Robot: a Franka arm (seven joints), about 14 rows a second.
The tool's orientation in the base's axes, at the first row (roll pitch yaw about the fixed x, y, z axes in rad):
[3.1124, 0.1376, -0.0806]
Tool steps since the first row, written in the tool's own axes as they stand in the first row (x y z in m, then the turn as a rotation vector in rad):
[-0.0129, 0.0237, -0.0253, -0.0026, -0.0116, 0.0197]
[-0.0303, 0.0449, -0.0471, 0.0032, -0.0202, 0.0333]
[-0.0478, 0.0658, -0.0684, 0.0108, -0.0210, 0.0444]
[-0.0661, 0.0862, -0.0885, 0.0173, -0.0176, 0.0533]
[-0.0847, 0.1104, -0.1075, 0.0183, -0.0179, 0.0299]
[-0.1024, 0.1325, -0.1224, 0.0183, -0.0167, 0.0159]
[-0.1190, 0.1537, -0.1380, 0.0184, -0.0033, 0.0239]
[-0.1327, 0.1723, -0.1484, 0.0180, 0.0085, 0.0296]
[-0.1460, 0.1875, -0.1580, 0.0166, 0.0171, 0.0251]
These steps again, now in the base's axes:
[-0.0110, -0.0221, 0.0275, -0.0044, 0.0114, -0.0195]
[-0.0268, -0.0415, 0.0521, 0.0001, 0.0193, -0.0340]
[-0.0427, -0.0605, 0.0762, 0.0061, 0.0193, -0.0461]
[-0.0596, -0.0790, 0.0992, 0.0110, 0.0152, -0.0557]
[-0.0771, -0.1013, 0.1212, 0.0153, 0.0158, -0.0326]
[-0.0942, -0.1217, 0.1391, 0.0171, 0.0149, -0.0187]
[-0.1101, -0.1412, 0.1574, 0.0151, 0.0014, -0.0263]
[-0.1236, -0.1585, 0.1701, 0.0130, -0.0104, -0.0315]
[-0.1365, -0.1724, 0.1819, 0.0116, -0.0188, -0.0266]

